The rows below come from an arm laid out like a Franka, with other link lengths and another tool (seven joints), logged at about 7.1 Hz.
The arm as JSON. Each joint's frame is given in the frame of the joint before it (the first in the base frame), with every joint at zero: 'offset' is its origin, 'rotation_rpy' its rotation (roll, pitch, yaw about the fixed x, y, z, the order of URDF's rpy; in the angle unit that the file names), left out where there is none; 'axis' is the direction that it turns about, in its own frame. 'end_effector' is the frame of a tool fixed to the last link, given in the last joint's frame.
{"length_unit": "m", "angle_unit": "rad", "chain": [
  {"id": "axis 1", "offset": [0.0, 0.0, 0.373], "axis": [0.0, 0.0, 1.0]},
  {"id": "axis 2", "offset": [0.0, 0.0, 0.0], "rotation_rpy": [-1.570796, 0.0, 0.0], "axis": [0.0, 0.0, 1.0]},
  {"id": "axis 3", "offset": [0.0, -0.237, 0.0], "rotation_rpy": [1.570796, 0.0, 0.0], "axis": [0.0, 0.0, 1.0]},
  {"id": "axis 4", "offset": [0.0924, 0.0, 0.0], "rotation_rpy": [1.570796, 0.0, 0.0], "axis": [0.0, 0.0, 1.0]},
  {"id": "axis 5", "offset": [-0.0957, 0.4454, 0.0], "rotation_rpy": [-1.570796, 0.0, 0.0], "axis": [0.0, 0.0, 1.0]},
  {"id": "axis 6", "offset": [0.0, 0.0, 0.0], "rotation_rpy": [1.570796, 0.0, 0.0], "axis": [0.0, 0.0, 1.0]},
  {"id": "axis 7", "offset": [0.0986, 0.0, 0.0], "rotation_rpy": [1.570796, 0.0, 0.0], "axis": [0.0, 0.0, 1.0]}
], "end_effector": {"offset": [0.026, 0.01, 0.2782], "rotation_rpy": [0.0, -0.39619, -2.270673]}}
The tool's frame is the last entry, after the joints.
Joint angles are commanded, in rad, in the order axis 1, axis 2, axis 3, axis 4, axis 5, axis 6, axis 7. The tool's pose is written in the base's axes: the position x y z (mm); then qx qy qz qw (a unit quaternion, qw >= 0). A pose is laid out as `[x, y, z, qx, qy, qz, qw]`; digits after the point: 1 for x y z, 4 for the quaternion.
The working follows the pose.
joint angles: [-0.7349, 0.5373, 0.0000, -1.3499, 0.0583, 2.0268, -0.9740]
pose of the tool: [621.6, -525.0, 224.3, 0.3132, 0.9112, -0.0666, 0.2591]
Where each joint sits with the arm in this pose, in the base's axes (m; each line is computed from the numbers above, not from the rounded line before):
axis 1: 0.0000 0.0000 0.3730
axis 2: 0.0000 0.0000 0.3730
axis 3: 0.0900 -0.0813 0.5766
axis 4: 0.1489 -0.1346 0.5293
axis 5: 0.4850 -0.4383 0.4817
axis 6: 0.4850 -0.4383 0.4817
axis 7: 0.5557 -0.5057 0.4953
the tool: 0.6216 -0.5250 0.2243

